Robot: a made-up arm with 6 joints. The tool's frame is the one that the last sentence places.
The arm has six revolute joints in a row. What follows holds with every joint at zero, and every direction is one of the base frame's. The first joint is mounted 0.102 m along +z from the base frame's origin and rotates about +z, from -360 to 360 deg. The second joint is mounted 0.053 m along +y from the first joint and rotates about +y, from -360 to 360 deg. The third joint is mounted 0.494 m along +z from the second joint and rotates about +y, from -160 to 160 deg. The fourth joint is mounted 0.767 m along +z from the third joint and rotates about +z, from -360 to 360 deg. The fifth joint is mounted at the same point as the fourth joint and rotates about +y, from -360 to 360 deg. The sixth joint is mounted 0.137 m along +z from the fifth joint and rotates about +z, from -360 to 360 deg. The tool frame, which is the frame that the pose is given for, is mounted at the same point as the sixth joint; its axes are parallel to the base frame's.
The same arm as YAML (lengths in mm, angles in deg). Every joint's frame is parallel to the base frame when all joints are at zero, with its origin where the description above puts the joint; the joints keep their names.
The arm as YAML. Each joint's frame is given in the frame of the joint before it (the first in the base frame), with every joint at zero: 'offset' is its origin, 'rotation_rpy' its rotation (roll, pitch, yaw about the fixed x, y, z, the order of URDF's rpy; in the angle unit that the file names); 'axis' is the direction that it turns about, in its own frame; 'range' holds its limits. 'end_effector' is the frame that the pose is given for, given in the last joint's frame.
length_unit: mm
angle_unit: deg
chain:
  - id: joint 1
    offset: [0.0, 0.0, 102.0]
    rotation_rpy: [0.0, 0.0, 0.0]
    axis: [0.0, 0.0, 1.0]
    range: [-360.0, 360.0]
  - id: joint 2
    offset: [0.0, 53.0, 0.0]
    rotation_rpy: [0.0, 0.0, 0.0]
    axis: [0.0, 1.0, 0.0]
    range: [-360.0, 360.0]
  - id: joint 3
    offset: [0.0, 0.0, 494.0]
    rotation_rpy: [0.0, 0.0, 0.0]
    axis: [0.0, 1.0, 0.0]
    range: [-160.0, 160.0]
  - id: joint 4
    offset: [0.0, 0.0, 767.0]
    rotation_rpy: [0.0, 0.0, 0.0]
    axis: [0.0, 0.0, 1.0]
    range: [-360.0, 360.0]
  - id: joint 5
    offset: [0.0, 0.0, 0.0]
    rotation_rpy: [0.0, 0.0, 0.0]
    axis: [0.0, 1.0, 0.0]
    range: [-360.0, 360.0]
  - id: joint 6
    offset: [0.0, 0.0, 137.0]
    rotation_rpy: [0.0, 0.0, 0.0]
    axis: [0.0, 0.0, 1.0]
    range: [-360.0, 360.0]
end_effector:
  offset: [0.0, 0.0, 0.0]
  rotation_rpy: [0.0, 0.0, 0.0]

